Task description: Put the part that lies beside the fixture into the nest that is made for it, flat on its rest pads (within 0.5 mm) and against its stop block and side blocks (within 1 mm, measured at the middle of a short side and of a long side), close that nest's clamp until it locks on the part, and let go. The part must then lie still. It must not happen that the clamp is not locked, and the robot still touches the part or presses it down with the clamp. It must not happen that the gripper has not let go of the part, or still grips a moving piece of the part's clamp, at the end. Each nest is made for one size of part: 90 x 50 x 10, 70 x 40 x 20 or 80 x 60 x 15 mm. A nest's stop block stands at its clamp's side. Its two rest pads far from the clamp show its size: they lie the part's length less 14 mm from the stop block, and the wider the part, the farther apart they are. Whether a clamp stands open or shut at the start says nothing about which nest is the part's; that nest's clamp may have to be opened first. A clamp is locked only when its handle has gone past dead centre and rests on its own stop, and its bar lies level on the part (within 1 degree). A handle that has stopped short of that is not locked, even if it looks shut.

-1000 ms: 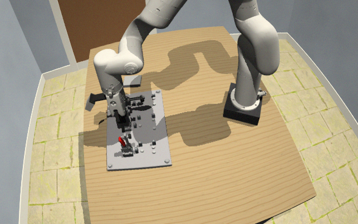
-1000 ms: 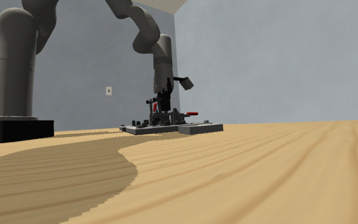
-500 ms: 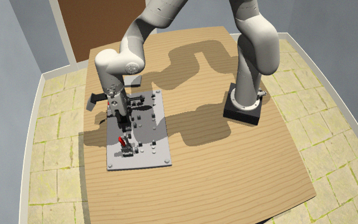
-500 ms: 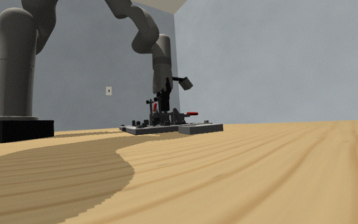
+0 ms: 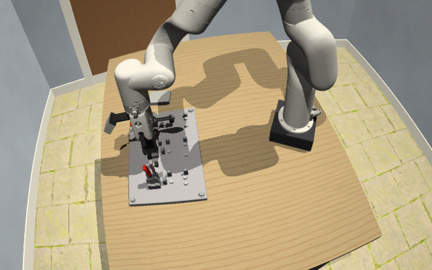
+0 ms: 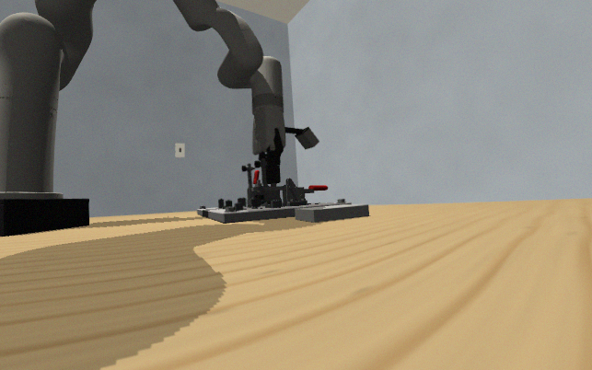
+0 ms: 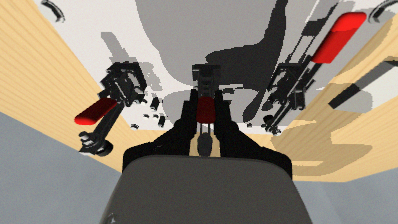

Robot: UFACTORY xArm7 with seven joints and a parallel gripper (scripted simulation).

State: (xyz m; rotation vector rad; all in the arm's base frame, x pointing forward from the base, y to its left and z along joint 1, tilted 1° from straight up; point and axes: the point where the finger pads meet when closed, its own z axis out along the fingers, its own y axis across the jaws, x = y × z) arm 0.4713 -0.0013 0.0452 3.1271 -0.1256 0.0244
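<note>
The flat grey part lies 25 cm to the right of my hand, 8 cm below it and 5 cm behind it. Round my hand: grey fixture plate (8 cm below, 3 cm behind).
</note>
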